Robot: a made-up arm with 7 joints.
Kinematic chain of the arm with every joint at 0, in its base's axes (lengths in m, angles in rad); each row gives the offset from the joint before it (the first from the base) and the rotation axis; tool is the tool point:
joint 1: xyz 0 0 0.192 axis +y
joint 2: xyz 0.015 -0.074 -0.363 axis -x
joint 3: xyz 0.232 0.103 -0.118 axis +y
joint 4: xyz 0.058 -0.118 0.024 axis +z
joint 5: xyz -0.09 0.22 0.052 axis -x
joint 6: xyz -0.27 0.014 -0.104 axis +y
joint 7: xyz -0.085 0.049 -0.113 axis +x
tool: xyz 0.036 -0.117 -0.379
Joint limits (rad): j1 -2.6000..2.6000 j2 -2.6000..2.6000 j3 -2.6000..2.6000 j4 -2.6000..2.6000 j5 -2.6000..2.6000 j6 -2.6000..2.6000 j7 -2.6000..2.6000
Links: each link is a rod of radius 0.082 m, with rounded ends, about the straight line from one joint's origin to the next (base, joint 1, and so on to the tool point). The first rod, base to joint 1, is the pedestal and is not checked.
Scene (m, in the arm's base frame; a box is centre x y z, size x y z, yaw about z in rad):
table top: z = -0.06
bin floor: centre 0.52 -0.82 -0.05 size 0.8 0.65 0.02 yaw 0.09
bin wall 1: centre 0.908 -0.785 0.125 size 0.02 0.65 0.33 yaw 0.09
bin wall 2: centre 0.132 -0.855 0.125 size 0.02 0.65 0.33 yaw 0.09
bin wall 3: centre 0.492 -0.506 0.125 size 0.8 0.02 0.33 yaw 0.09
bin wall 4: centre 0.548 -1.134 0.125 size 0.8 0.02 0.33 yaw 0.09
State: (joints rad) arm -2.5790 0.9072 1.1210 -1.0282 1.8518 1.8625 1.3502
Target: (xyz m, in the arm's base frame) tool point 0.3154 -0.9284 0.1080
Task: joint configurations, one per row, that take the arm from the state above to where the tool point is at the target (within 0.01 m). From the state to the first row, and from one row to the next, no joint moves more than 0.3 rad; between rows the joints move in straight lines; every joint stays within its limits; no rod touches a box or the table.
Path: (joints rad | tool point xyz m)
1: -2.3758 1.1739 1.2728 -1.3065 1.7296 1.9398 1.3274 | 0.7831 -0.1027 0.9476
2: -2.1726 1.4406 1.4246 -1.5847 1.6073 2.0171 1.3046 | 0.8686 -0.5044 0.7610
3: -1.9694 1.7073 1.5764 -1.8630 1.4851 2.0944 1.2818 | 0.7092 -0.8299 0.4226
4: -1.7662 1.9740 1.7282 -2.1413 1.3629 2.1717 1.2590 | 0.3154 -0.9284 0.1080

